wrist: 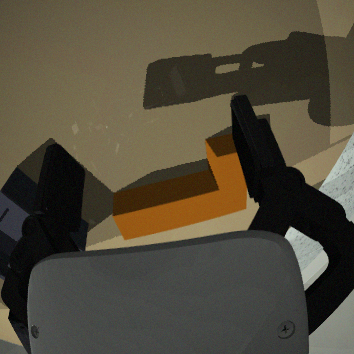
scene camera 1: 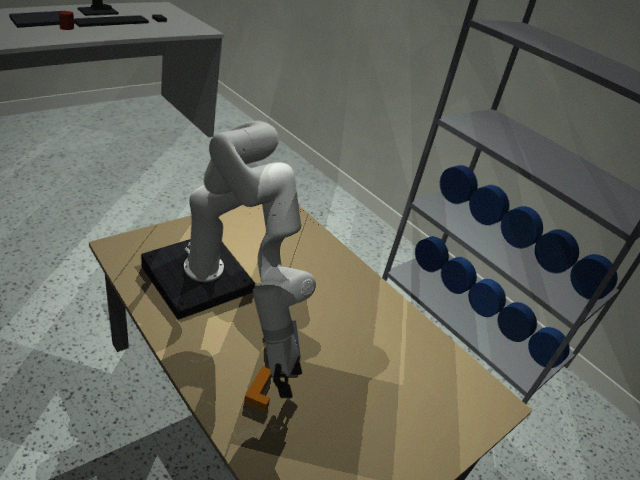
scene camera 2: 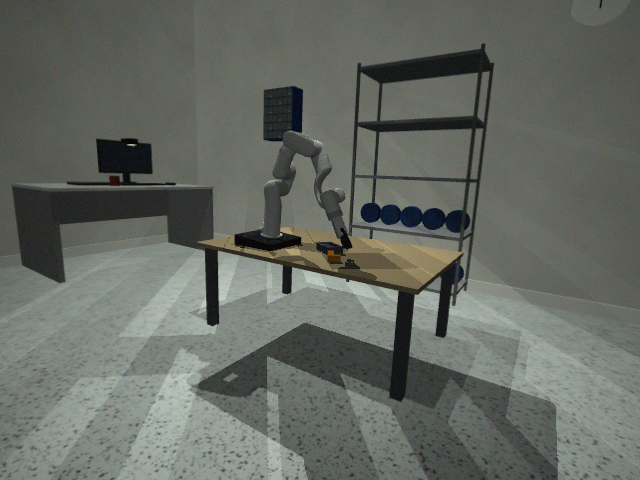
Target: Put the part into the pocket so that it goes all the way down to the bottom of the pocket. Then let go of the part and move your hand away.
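Frame: origin at the arm's base, x ahead, y left, z up, level; centimetres.
Where they show: gripper, between the fingertips: (wrist: pixel 144 135) (scene camera 1: pixel 291 385) (scene camera 2: pixel 348 248); arm's base, origin of its link: (scene camera 1: pixel 203 267) (scene camera 2: pixel 271 235).
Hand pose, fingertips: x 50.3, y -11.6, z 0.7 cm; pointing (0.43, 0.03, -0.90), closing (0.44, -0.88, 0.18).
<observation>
Things, the pixels of their top centre, and the offset from my fingertips. Level surfaces: height alone.
- orange L-shaped part, centre of its top: (wrist: pixel 180 199) (scene camera 1: pixel 264 384) (scene camera 2: pixel 333 253) dx -5.8, dy -3.8, dz -2.4 cm
- dark blue-grey pocket block, centre of its top: (wrist: pixel 12 255) (scene camera 1: pixel 282 337) (scene camera 2: pixel 329 244) dx -14.3, dy +11.5, dz -1.8 cm
- wooden table, height of its surface: dz -5.4 cm
The orange L-shaped part (scene camera 1: pixel 254 391) (scene camera 2: pixel 333 257) (wrist: pixel 175 214) lies on the table, its long leg towards the left finger in the wrist view. My gripper (scene camera 1: pixel 290 383) (scene camera 2: pixel 346 245) (wrist: pixel 144 135) is open with nothing between its fingers. It is tilted and stands above the table, just right of the part in scene camera 1. In the wrist view the right finger covers a bit of the part's short leg. The dark blue-grey pocket block (scene camera 1: pixel 295 336) (scene camera 2: pixel 329 248) (wrist: pixel 17 202) stands close behind the part. The arm mostly hides it in scene camera 1, and its opening is not clear.
The wooden table (scene camera 1: pixel 439 392) (scene camera 2: pixel 434 258) carries the arm's black base plate (scene camera 1: pixel 180 299) (scene camera 2: pixel 258 240). A shelf rack (scene camera 1: pixel 451 82) (scene camera 2: pixel 354 155) with blue discs stands beyond the table. A desk (scene camera 1: pixel 191 38) with a red cup (scene camera 1: pixel 66 20) (scene camera 2: pixel 114 180) stands farther off.
</observation>
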